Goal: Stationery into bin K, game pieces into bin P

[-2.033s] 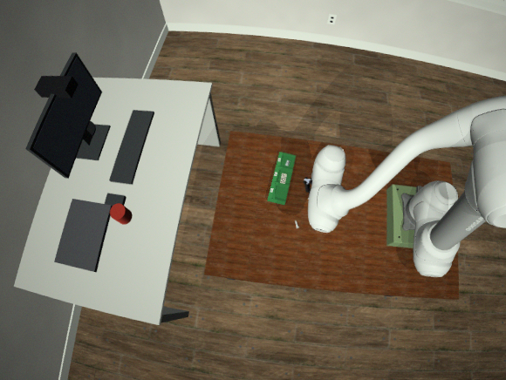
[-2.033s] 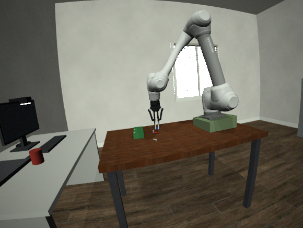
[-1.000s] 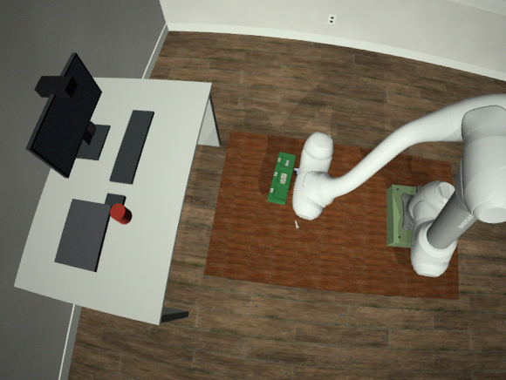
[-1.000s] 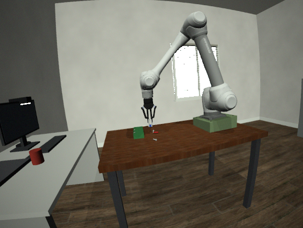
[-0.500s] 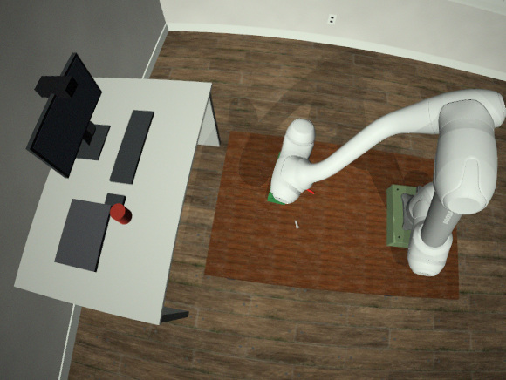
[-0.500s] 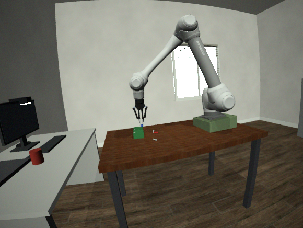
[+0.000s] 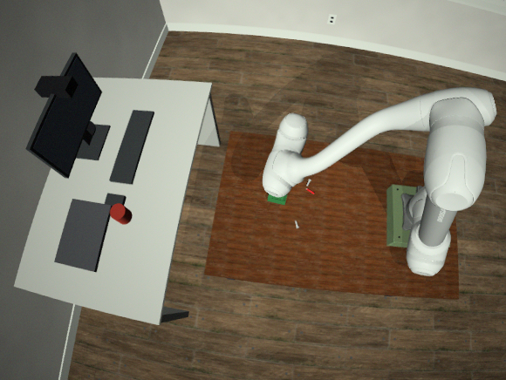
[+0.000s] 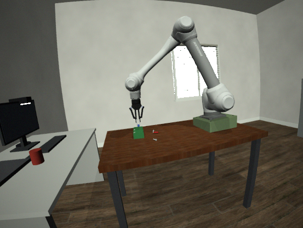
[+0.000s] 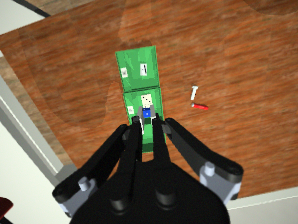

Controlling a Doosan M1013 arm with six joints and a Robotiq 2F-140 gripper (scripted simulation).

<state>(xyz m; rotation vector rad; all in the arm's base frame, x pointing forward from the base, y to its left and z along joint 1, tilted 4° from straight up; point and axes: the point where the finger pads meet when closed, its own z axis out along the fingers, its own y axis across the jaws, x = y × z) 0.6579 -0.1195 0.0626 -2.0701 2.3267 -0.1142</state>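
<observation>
My gripper is now 9 cm above the white domino. From my hand the other things lie so: blue die 3 cm below; red piece 14 cm behind, 10 cm below, 5 cm to the left.
</observation>
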